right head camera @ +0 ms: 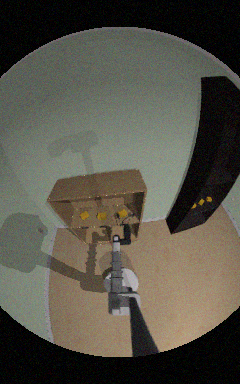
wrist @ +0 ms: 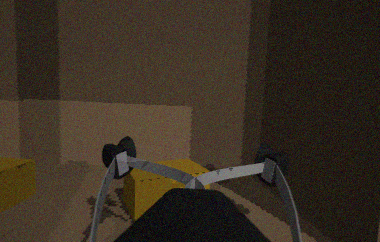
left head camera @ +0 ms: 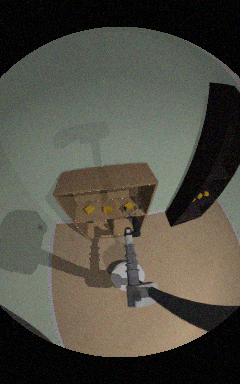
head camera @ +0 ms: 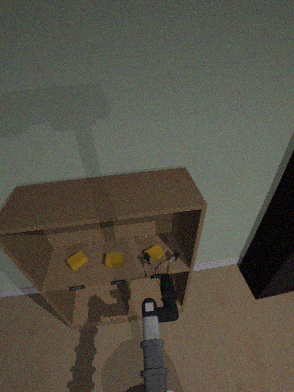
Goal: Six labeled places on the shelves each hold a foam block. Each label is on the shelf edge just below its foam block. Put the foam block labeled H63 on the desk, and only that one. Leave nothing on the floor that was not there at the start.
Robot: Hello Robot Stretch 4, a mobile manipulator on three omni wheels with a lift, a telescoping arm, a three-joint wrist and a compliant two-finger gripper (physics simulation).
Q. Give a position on a brown shelf unit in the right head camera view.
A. At 116,187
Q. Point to a brown shelf unit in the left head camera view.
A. At 104,182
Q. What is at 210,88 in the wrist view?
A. A brown shelf unit.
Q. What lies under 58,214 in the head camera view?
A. A brown shelf unit.
